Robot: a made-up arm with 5 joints.
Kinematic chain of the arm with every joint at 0, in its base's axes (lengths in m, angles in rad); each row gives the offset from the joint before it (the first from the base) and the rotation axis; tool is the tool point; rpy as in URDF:
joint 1: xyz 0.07 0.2 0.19 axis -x
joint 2: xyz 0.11 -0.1 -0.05 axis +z
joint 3: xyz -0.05 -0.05 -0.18 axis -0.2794 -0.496 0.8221
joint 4: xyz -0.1 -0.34 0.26 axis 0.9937 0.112 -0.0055
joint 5: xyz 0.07 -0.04 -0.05 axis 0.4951 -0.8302 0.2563
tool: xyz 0.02 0.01 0.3 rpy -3.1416 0 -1.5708
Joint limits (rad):
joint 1: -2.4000..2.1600
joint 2: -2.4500..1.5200
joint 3: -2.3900..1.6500
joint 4: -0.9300..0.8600
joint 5: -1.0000..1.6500
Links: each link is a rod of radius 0.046 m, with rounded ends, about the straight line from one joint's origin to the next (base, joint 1, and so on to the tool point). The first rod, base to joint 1, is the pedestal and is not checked.
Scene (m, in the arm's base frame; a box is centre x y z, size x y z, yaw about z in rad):
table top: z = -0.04
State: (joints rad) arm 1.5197 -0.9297 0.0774 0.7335 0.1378
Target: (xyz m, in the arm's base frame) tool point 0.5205 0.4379 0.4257
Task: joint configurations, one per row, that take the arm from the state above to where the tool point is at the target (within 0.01 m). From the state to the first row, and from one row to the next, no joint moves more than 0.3 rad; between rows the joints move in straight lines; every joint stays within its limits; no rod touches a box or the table.
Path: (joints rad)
1: 1.5544 -0.6760 0.1236 0.7546 -0.0386
2: 1.5891 -0.4224 0.1698 0.7757 -0.2150
3: 1.6237 -0.1687 0.2160 0.7968 -0.3914
4: 1.6584 0.0849 0.2622 0.8178 -0.5678
5: 1.6931 0.3386 0.3085 0.8389 -0.7442
6: 1.7278 0.5923 0.3547 0.8600 -0.9206

